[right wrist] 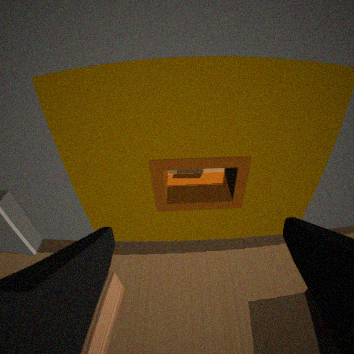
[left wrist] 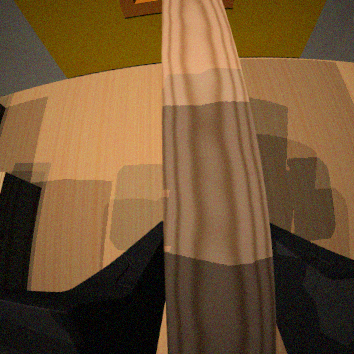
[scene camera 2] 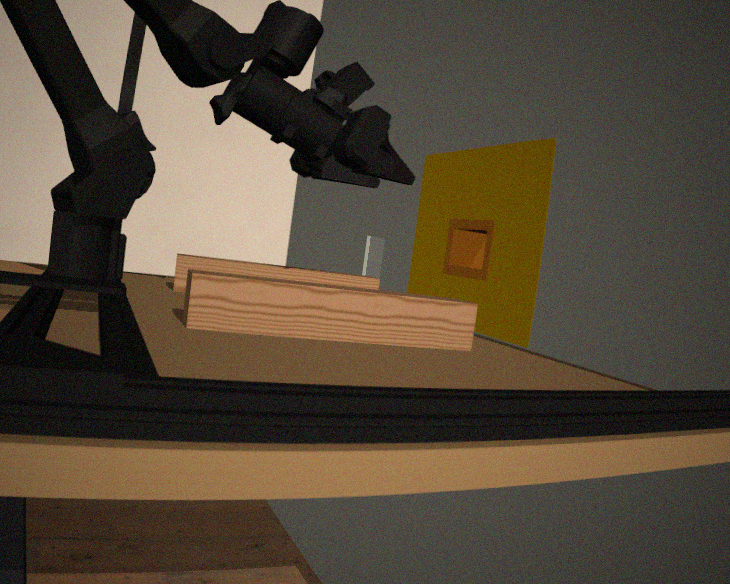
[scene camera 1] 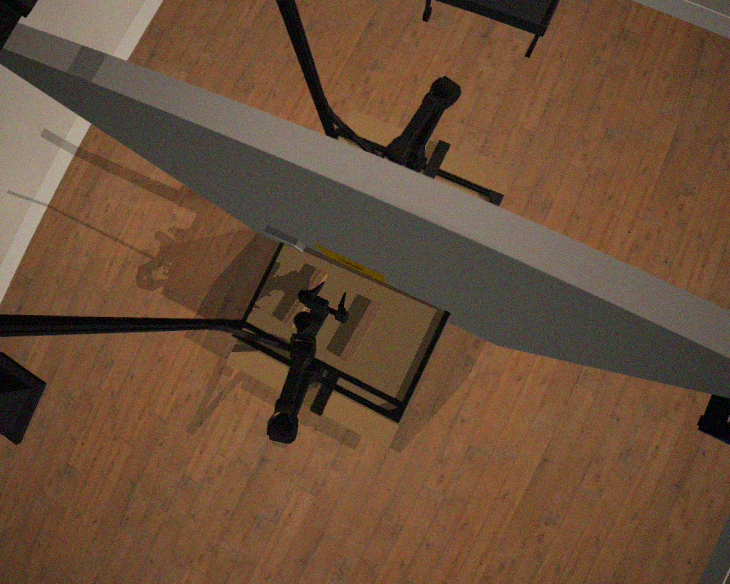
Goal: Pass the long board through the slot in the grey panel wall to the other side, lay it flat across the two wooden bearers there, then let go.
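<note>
The long board (left wrist: 210,150) runs up the left wrist view toward the orange-brown slot frame (left wrist: 142,11) (right wrist: 158,185) (scene camera 2: 467,273); its far end is outside that view. My left gripper (left wrist: 208,227) is shut on it, above the table. Through the slot in the right wrist view, a small grey-brown shape shows; I cannot tell if it is the board. My right gripper (scene camera 1: 334,289) (scene camera 2: 395,181) (right wrist: 199,232) is open and empty, above the bearers and facing the slot. The near bearer (scene camera 2: 328,310) and far bearer (scene camera 2: 231,266) lie roughly parallel on the table.
The grey panel wall (scene camera 1: 365,200) (scene camera 2: 639,182) (right wrist: 175,25) stands between the arms. A yellow plate (scene camera 1: 350,263) (scene camera 2: 487,182) (left wrist: 280,30) (right wrist: 200,110) surrounds the slot. A pale grey upright piece (scene camera 2: 375,255) (right wrist: 20,225) stands near the wall. A black frame rail (scene camera 2: 426,404) runs along the table's edge.
</note>
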